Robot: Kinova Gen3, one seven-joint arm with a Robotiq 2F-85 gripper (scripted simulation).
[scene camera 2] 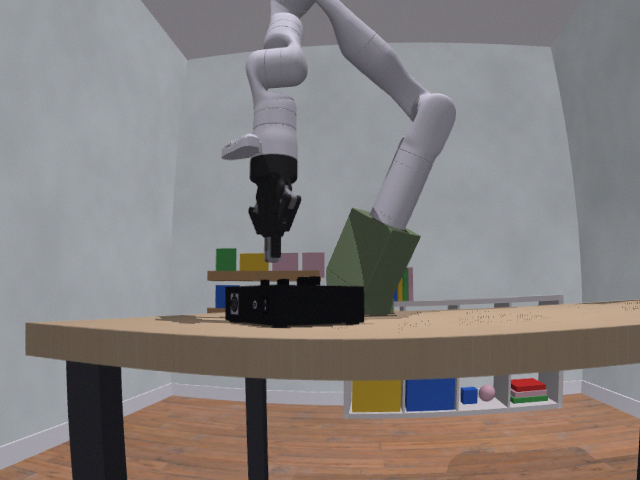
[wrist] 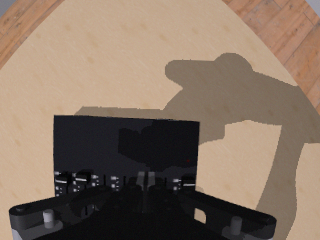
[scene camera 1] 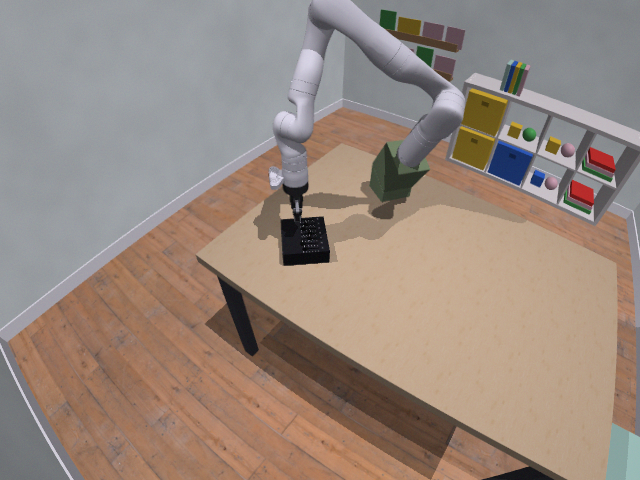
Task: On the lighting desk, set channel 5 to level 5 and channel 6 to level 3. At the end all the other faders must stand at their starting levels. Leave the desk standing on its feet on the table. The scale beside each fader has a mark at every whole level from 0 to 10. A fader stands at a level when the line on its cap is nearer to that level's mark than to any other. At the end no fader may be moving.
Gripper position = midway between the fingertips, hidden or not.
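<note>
The gripper (scene camera 2: 272, 262) is visible; the wrist view likewise shows the gripper (wrist: 146, 182).
</note>
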